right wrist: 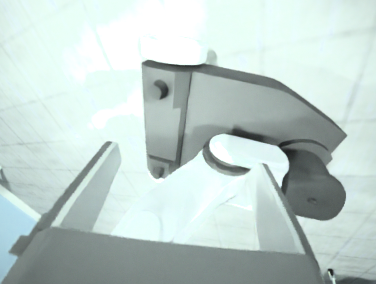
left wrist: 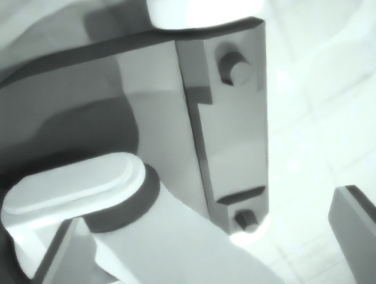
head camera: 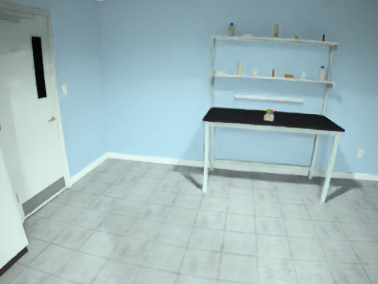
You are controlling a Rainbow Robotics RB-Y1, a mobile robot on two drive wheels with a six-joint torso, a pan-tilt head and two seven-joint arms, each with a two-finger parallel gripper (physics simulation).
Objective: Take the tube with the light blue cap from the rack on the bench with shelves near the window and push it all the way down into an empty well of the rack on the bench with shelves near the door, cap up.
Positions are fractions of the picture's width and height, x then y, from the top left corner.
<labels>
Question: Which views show the right gripper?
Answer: The right wrist view only.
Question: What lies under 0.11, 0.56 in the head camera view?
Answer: A door.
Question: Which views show the left gripper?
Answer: The left wrist view only.
</labels>
